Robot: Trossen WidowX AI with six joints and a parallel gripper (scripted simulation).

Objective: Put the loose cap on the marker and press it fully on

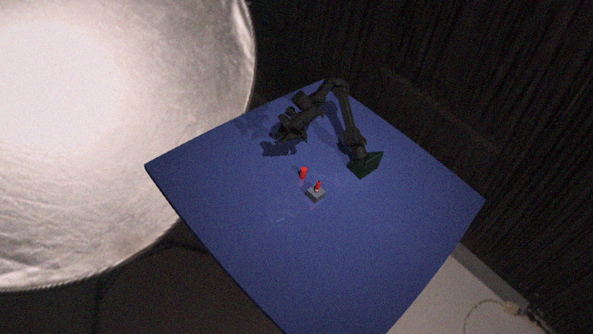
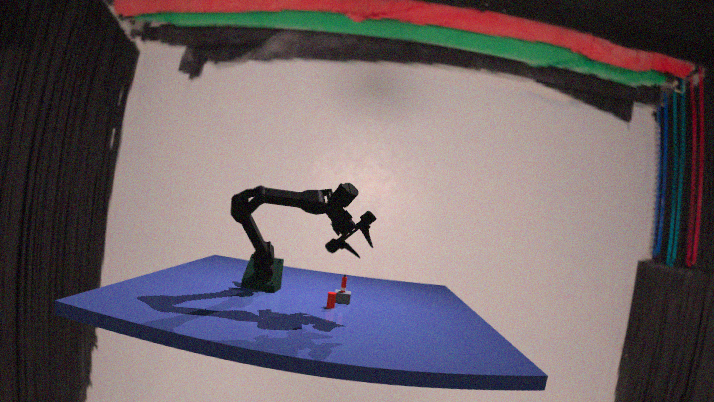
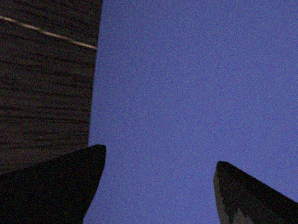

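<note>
The red cap lies 10 cm behind my gripper tip, 10 cm to the left of it and 19 cm below it. The rest, counted from my gripper tip: holder block 6 cm behind, 21 cm to the left, 20 cm below.
</note>
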